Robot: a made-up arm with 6 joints. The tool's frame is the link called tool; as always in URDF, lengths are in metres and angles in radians.
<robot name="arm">
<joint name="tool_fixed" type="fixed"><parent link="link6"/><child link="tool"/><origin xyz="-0.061 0.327 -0.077" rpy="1.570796 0 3.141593"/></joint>
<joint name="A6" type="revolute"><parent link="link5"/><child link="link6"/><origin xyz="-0.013 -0.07 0.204" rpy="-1.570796 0 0"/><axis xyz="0 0 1"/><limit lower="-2.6" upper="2.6" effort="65" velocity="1.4"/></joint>
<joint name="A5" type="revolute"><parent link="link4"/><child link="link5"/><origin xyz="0.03 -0.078 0.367" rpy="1.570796 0 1.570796"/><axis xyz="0 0 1"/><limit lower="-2.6" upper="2.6" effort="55" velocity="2.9"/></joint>
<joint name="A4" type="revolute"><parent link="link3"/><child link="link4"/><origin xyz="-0.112 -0.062 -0.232" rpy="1.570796 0 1.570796"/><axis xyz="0 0 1"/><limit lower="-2.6" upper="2.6" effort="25" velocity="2.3"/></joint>
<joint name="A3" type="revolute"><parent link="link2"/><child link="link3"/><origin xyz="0.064 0.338 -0.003" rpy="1.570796 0 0"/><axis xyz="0 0 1"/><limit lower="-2.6" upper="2.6" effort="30" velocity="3"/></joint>
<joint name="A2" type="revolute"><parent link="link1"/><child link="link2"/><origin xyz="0.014 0.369 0.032" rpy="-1.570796 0 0"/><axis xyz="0 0 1"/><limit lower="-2.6" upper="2.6" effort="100" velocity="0.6"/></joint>
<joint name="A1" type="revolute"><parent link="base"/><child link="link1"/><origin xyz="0 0 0.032" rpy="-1.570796 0 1.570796"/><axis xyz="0 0 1"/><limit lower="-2.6" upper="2.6" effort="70" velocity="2.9"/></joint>
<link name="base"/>
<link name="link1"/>
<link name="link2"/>
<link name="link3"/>
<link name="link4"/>
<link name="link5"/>
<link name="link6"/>
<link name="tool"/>
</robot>
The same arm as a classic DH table. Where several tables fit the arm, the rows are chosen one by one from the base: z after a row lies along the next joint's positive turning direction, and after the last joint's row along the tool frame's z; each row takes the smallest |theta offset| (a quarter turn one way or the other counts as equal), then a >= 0, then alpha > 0; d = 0 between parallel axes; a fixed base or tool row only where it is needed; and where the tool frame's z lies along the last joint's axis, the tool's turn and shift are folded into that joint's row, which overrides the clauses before.
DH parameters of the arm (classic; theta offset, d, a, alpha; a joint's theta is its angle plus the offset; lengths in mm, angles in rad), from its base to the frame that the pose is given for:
base (fixed): -1.5708 32.0 0.0 1.5708
A1: 0.0000 32.0 -14.0 1.5708
A2: 0.0000 366.0 -64.0 -1.5708
A3: 1.5708 -570.0 62.0 -1.5708
A4: 1.5708 255.0 78.0 -1.5708
A5: 0.0000 234.0 13.0 1.5708
A6: 0.0000 -147.0 61.0 1.5708
tool (fixed): 0.0000 327.0 0.0 0.0000
Joint limits (rad, base to tool): -2.6000..2.6000 -2.6000..2.6000 -2.6000..2.6000 -2.6000..2.6000 -2.6000..2.6000 -2.6000..2.6000

